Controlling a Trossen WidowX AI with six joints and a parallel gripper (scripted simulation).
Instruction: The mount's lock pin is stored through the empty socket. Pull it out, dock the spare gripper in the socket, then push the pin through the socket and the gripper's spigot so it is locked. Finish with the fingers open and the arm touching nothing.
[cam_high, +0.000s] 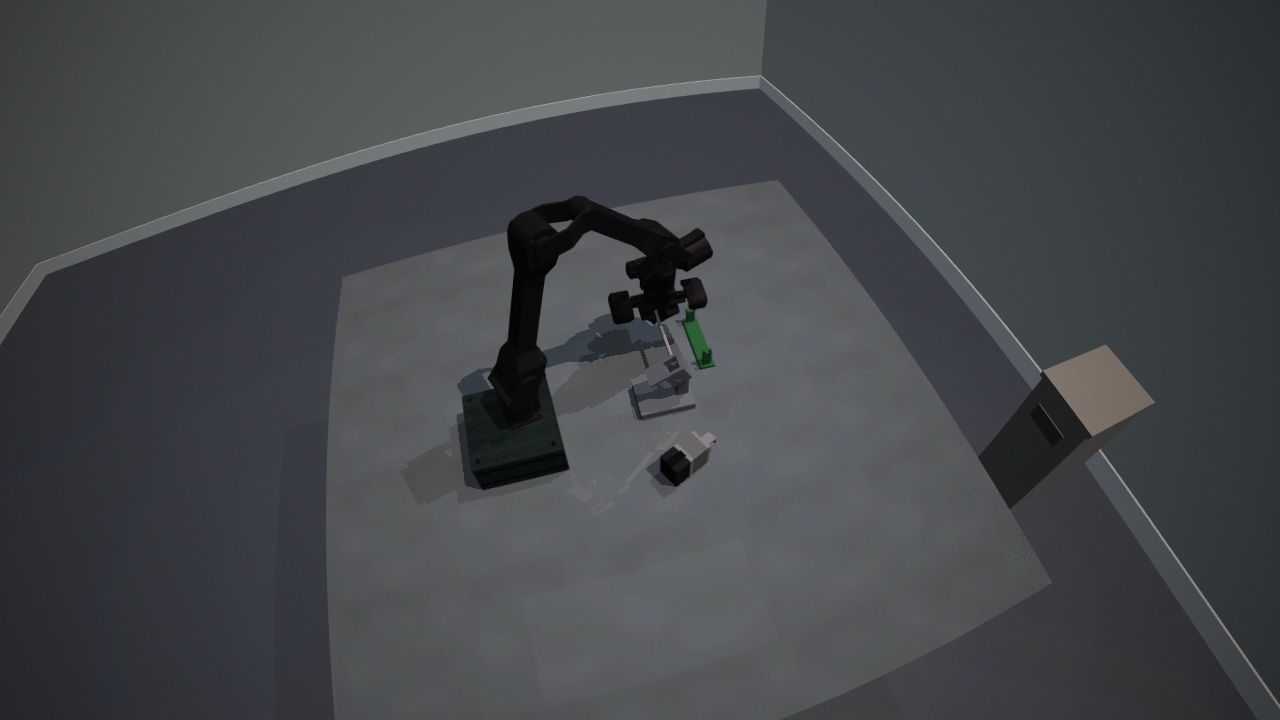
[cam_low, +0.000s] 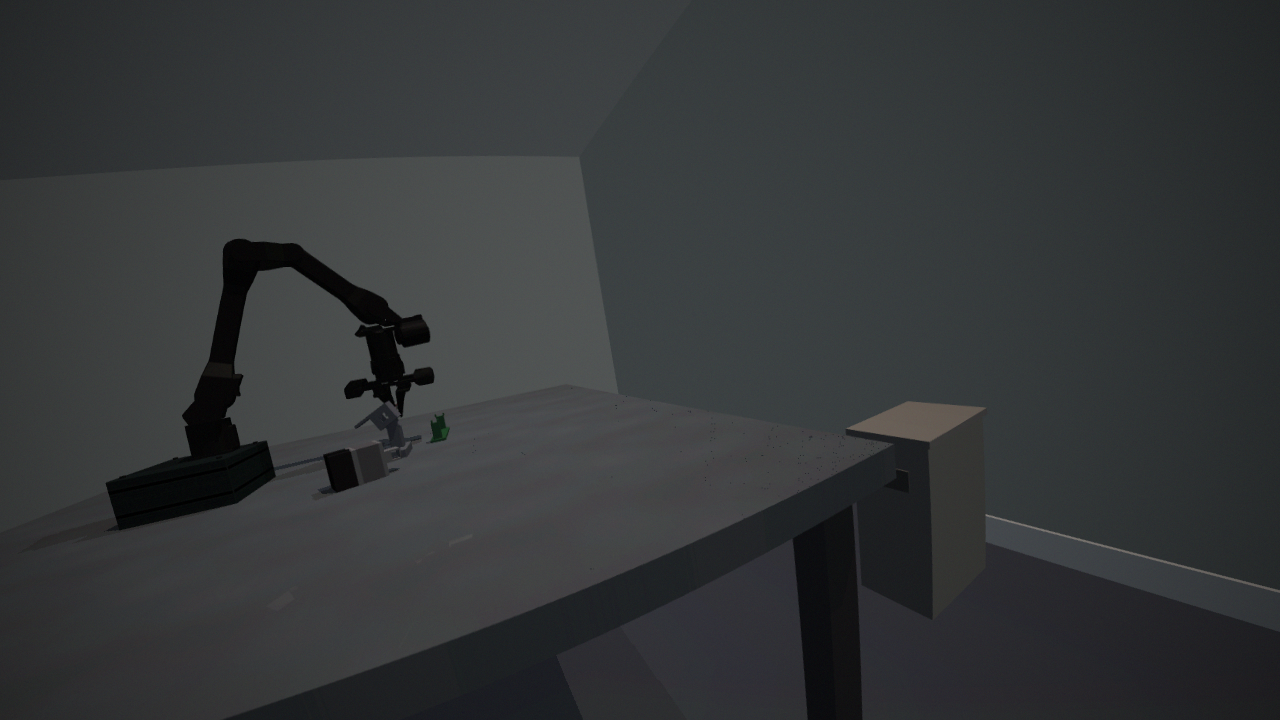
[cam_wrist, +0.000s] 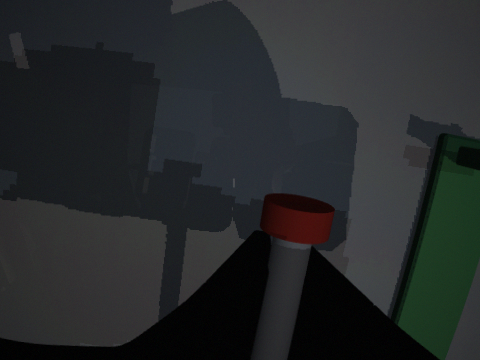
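My gripper tip is now 8 cm short of the green pin rack, 5 cm to the left of it and 4 cm above it. The rest, counted from my gripper tip: grey mount: 4 cm behind, 14 cm to the right, 1 cm below; spare gripper: 8 cm behind, 29 cm to the right, 3 cm below.
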